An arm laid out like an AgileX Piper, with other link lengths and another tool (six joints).
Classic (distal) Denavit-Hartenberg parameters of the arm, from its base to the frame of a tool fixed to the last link. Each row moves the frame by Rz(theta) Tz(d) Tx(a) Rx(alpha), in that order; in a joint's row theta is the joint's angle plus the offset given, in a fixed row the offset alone. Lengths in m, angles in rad.
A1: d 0.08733, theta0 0, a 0, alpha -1.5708
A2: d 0, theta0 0.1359, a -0.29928, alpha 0
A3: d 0, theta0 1.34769, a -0.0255, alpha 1.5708
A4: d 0.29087, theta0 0, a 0, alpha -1.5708
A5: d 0, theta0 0, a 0, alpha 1.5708
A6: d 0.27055, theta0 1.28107, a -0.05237, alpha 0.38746
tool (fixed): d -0.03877, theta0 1.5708, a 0, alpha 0
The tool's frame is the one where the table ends.
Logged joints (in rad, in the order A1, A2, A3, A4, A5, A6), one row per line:
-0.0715 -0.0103 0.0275 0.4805 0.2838 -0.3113
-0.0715 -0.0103 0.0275 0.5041 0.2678 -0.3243
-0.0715 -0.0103 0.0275 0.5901 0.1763 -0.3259
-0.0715 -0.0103 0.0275 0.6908 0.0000 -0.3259
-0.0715 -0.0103 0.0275 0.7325 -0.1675 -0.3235
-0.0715 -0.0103 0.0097 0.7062 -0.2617 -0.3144
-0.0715 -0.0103 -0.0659 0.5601 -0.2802 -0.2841
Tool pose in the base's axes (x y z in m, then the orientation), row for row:
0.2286 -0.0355 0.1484 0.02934 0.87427 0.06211 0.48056
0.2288 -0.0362 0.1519 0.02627 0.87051 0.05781 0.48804
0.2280 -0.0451 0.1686 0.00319 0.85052 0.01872 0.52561
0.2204 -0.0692 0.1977 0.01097 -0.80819 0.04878 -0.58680
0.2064 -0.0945 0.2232 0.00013 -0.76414 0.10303 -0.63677
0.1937 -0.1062 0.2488 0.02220 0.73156 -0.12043 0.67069
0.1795 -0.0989 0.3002 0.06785 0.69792 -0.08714 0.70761
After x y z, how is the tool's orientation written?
As a quaternion, w x y z.
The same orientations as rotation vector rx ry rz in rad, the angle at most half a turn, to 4 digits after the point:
2.6964 0.1916 1.4822
2.6900 0.1786 1.5081
2.6666 0.0587 1.6479
-2.5214 0.1522 -1.8307
-2.4004 0.3237 -2.0003
2.2663 -0.3731 2.0778
2.1026 -0.2625 2.1318

